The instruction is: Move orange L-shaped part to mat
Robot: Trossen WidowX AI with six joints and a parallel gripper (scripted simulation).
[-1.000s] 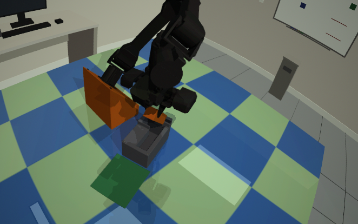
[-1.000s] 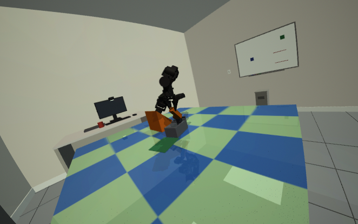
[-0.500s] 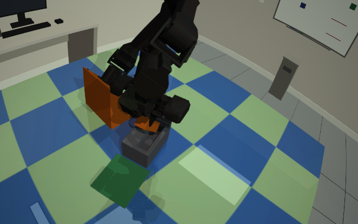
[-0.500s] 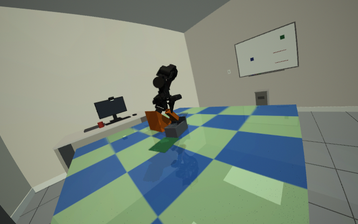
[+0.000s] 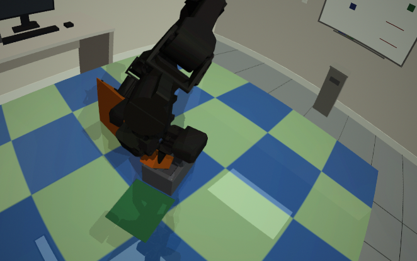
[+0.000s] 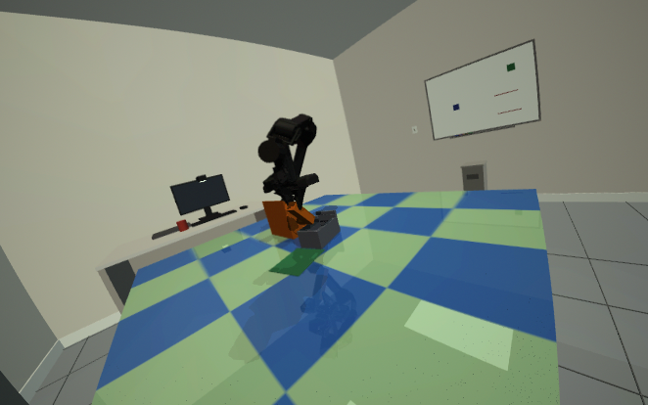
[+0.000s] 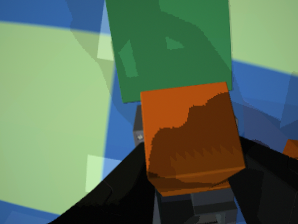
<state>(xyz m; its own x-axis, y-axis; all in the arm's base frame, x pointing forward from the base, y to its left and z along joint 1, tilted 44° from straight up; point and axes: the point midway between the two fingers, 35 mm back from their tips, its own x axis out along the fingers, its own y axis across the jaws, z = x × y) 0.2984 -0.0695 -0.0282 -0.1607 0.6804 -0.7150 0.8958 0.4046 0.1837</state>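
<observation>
Now: gripper tip 170 mm above the green mat, 50 mm to the left of it and 10 mm short of it. Round my gripper tip: orange L-shaped part (30 mm below, 30 mm behind, 20 mm to the left).
</observation>
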